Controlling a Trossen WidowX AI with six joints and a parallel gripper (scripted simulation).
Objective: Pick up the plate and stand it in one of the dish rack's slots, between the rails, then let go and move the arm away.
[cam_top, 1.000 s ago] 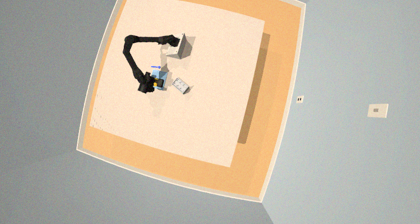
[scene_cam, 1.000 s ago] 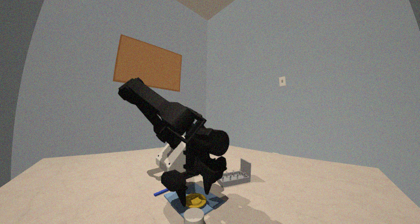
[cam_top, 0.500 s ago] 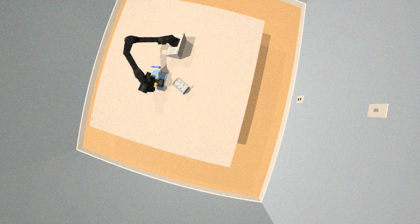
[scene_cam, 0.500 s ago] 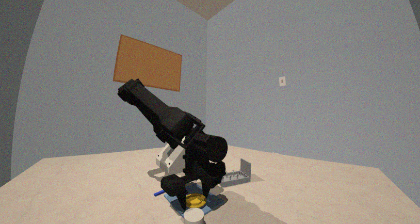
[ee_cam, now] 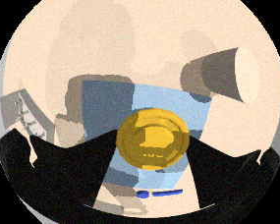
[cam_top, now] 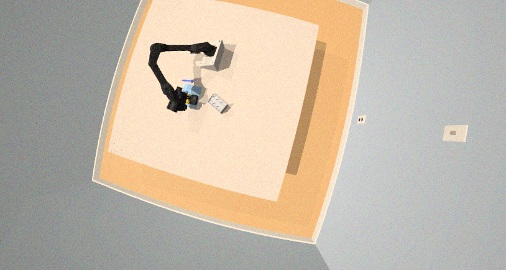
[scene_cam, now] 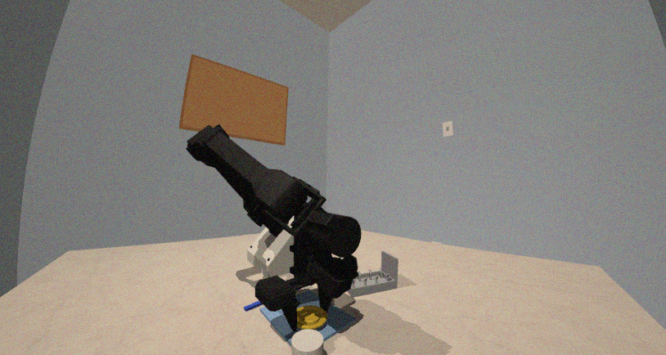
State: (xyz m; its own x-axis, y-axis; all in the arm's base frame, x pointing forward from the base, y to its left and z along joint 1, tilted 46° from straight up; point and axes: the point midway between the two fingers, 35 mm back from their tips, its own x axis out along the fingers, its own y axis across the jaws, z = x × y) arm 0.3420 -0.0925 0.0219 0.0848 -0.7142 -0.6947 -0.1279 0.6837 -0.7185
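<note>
My gripper tip is 40 mm past the grey dish rack, 210 mm to the right of it and 10 mm below it. From my gripper tip the other things lie so: yellow plate 10 mm above; blue spoon 120 mm behind, 40 mm to the right, 10 mm below; white cup 80 mm ahead, 50 mm to the right, 20 mm above.
</note>
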